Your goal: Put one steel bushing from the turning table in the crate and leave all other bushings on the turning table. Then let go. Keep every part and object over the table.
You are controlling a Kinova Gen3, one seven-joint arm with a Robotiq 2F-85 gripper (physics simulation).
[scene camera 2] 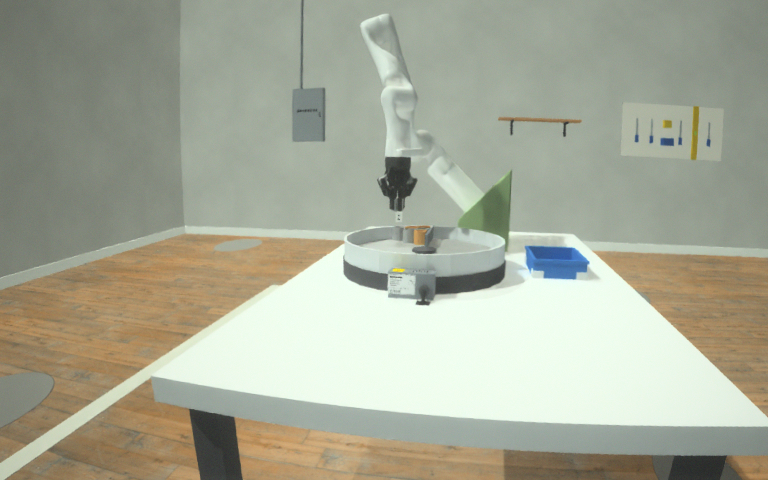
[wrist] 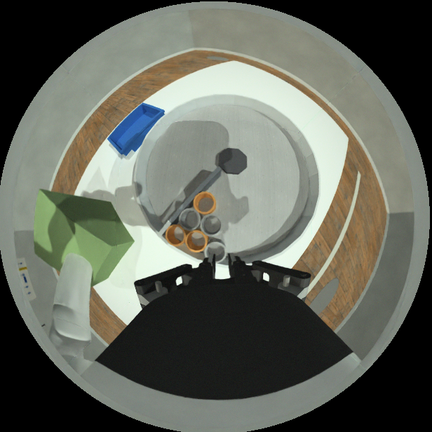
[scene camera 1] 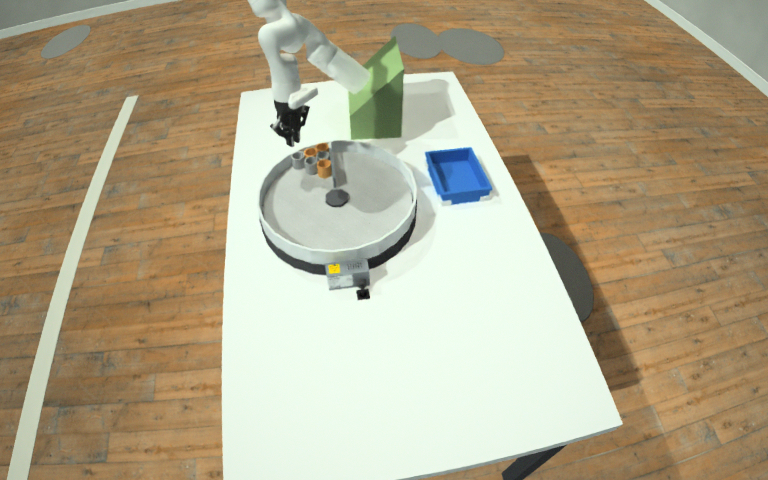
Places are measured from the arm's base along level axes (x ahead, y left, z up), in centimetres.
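Pixels of known places: gripper, fingertip midpoint: (scene camera 2: 396,211) (scene camera 1: 293,144); arm's base at its link origin: (scene camera 2: 475,203) (scene camera 1: 360,82).
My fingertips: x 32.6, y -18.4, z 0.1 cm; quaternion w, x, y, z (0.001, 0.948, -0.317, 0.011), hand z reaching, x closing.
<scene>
For each thing: its top centre in the pictures, then the offset to it from my fingertips. "pt": a spot on its surface instead.
- second steel bushing at its top centre: (scene camera 1: 311,160) (scene camera 2: 409,229) dx +1.7, dy +4.5, dz -4.8 cm
- blue crate at its top centre: (scene camera 2: 555,253) (scene camera 1: 457,169) dx +1.8, dy +46.3, dz -8.9 cm
- grey divider at a spot on its surface: (scene camera 1: 334,169) pt dx +5.8, dy +11.3, dz -4.9 cm
- dark hub at its top centre: (scene camera 2: 424,248) (scene camera 1: 336,197) dx +13.6, dy +12.0, dz -7.8 cm
- grey box at a spot on its surface: (scene camera 2: 410,284) (scene camera 1: 348,280) pt dx +38.8, dy +15.5, dz -10.6 cm
My gripper (scene camera 1: 291,141) (scene camera 2: 397,208) (wrist: 221,260) is open by a narrow gap, with nothing between the fingers. It points down above the back left rim of the turning table (scene camera 1: 372,249) (scene camera 2: 368,249) (wrist: 314,187). Three grey steel bushings stand in a cluster there. The one nearest the fingers (scene camera 1: 297,162) (scene camera 2: 397,233) (wrist: 207,248) is at the wall, below and slightly ahead of the fingertips. A second steel bushing (scene camera 1: 310,166) (wrist: 210,215) and a third (wrist: 189,210) stand farther in. The blue crate (scene camera 1: 475,195) (scene camera 2: 557,270) (wrist: 119,144) is right of the turning table, with no bushing visible inside.
Three orange bushings (scene camera 1: 323,169) (scene camera 2: 419,236) (wrist: 195,203) stand among the steel ones. A grey divider (scene camera 1: 334,169) (wrist: 192,195) runs beside the cluster to the dark hub (scene camera 1: 336,198) (wrist: 233,161). A green wedge block (scene camera 1: 378,107) (scene camera 2: 492,215) (wrist: 82,230) stands behind. A grey box (scene camera 1: 351,277) (scene camera 2: 410,284) is in front.
</scene>
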